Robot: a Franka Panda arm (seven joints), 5 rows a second.
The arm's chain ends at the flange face. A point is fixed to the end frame.
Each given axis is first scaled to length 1.
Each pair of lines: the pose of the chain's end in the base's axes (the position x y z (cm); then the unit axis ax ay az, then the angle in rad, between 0 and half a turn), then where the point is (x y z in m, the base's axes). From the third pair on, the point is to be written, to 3 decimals.
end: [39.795 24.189 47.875 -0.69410 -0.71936 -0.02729 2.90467]
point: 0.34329 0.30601 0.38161
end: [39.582 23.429 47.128 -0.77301 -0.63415 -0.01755 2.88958]
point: 0.35210 0.30791 0.37534
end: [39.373 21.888 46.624 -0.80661 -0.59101 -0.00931 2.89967]
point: 0.356 0.294 0.369
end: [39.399 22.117 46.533 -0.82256 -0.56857 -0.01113 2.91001]
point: 0.361 0.298 0.367
